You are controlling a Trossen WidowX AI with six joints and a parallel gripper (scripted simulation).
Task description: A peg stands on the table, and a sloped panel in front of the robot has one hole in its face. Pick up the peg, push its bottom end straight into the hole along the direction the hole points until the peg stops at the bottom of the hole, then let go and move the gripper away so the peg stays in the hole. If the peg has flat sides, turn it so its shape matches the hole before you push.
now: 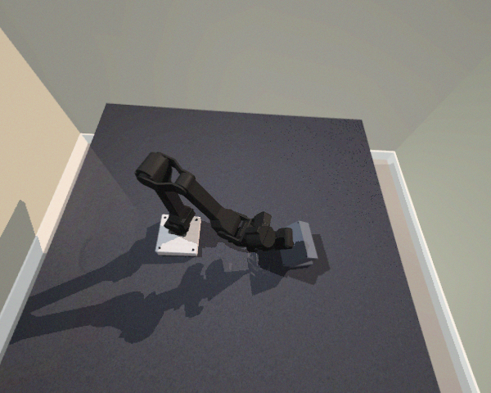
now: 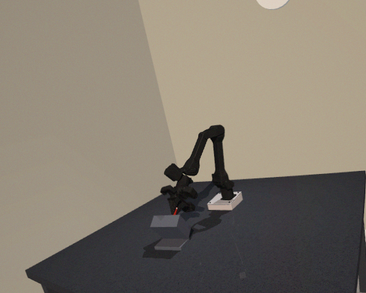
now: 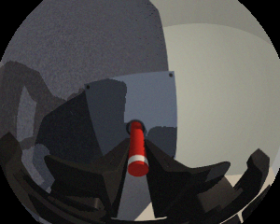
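Now: the sloped panel 40 mm ahead of my gripper tip, 20 mm to the left of it and 30 mm below it. The rest, counted from my gripper tip: red peg (10 mm behind, 10 mm above); then low grey foot (70 mm ahead, 20 mm to the left, 100 mm below).
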